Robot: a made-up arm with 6 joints. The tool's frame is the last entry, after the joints. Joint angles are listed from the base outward.
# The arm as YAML. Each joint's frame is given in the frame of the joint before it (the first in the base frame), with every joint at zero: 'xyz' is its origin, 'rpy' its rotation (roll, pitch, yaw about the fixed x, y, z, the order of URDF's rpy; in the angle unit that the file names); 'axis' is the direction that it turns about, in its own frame. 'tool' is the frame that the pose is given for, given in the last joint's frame.
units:
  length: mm
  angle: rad
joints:
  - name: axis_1
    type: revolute
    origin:
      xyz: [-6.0, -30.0, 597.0]
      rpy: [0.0, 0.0, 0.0]
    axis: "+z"
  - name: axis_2
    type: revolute
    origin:
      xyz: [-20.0, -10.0, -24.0]
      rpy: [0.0, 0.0, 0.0]
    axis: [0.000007, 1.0, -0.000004]
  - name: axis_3
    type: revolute
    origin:
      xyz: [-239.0, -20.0, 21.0]
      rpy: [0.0, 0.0, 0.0]
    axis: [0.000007, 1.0, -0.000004]
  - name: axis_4
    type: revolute
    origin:
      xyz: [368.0, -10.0, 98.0]
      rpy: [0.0, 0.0, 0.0]
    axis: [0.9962, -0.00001, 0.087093]
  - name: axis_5
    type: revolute
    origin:
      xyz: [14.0, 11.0, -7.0]
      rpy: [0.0, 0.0, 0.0]
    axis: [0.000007, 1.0, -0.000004]
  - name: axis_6
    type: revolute
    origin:
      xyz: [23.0, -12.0, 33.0]
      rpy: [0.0, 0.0, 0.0]
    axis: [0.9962, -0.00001, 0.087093]
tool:
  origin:
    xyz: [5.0, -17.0, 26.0]
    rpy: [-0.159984, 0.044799, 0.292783]
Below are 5 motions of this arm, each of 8 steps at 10 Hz.
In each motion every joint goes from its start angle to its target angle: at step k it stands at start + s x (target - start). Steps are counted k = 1, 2, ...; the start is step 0. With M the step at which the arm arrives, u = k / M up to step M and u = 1 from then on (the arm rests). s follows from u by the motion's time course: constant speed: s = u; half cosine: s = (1 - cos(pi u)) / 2; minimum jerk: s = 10 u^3 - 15 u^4 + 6 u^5.
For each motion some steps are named. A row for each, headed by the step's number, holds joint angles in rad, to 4 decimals.
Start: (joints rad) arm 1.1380 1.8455 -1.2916 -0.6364 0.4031 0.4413
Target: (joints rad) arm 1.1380 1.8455 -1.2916 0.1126 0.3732 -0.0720
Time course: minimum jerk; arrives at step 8
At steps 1, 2, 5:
1: 1.1380 1.8455 -1.2916 -0.6244 0.4026 0.4331
2: 1.1380 1.8455 -1.2916 -0.5589 0.4000 0.3882
5: 1.1380 1.8455 -1.2916 -0.0935 0.3814 0.0693

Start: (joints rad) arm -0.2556 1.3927 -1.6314 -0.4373 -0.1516 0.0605
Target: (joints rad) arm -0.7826 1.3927 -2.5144 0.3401 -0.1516 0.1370
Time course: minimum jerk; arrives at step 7
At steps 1, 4, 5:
1: -0.2679 1.3927 -1.6519 -0.4192 -0.1516 0.0623
4: -0.5887 1.3927 -2.1896 0.0541 -0.1516 0.1089
5: -0.7063 1.3927 -2.3866 0.2276 -0.1516 0.1259

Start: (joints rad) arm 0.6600 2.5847 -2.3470 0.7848 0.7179 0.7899
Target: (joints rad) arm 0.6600 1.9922 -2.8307 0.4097 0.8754 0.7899
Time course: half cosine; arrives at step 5
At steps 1, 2, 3, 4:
1: 0.6600 2.5281 -2.3932 0.7490 0.7329 0.7899
2: 0.6600 2.3800 -2.5141 0.6552 0.7723 0.7899
3: 0.6600 2.1969 -2.6636 0.5393 0.8210 0.7899
4: 0.6600 2.0488 -2.7845 0.4455 0.8604 0.7899

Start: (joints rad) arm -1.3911 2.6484 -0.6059 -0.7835 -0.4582 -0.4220
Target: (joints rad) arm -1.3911 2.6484 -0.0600 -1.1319 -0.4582 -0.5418
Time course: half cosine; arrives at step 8
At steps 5, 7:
5: -1.3911 2.6484 -0.2285 -1.0244 -0.4582 -0.5048
7: -1.3911 2.6484 -0.0808 -1.1186 -0.4582 -0.5372

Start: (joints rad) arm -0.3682 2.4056 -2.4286 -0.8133 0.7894 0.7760
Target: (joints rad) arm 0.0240 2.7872 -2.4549 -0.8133 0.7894 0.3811
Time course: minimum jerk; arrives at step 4
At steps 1, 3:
1: -0.3276 2.4451 -2.4313 -0.8133 0.7894 0.7351
3: -0.0166 2.7477 -2.4522 -0.8133 0.7894 0.4220

